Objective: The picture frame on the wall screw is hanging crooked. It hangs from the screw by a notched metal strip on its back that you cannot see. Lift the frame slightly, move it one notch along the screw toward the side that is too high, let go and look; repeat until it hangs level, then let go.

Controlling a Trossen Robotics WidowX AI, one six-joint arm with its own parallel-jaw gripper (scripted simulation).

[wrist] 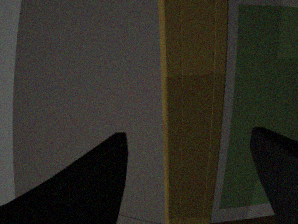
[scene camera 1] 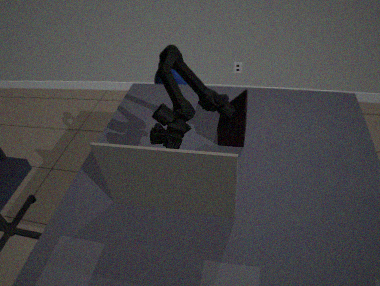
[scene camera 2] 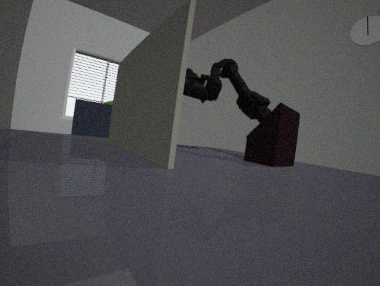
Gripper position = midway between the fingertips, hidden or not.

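My gripper [scene camera 1: 165,162] is there for me to see, and the wrist view shows it too, with my gripper at [wrist: 189,140]. I also see a wall panel [wrist: 78,78] and a picture frame [wrist: 222,75]. Scene camera 1 does not show the picture frame, which is hidden by the wall panel, and scene camera 2 misses the frame as well, hidden by the panel.
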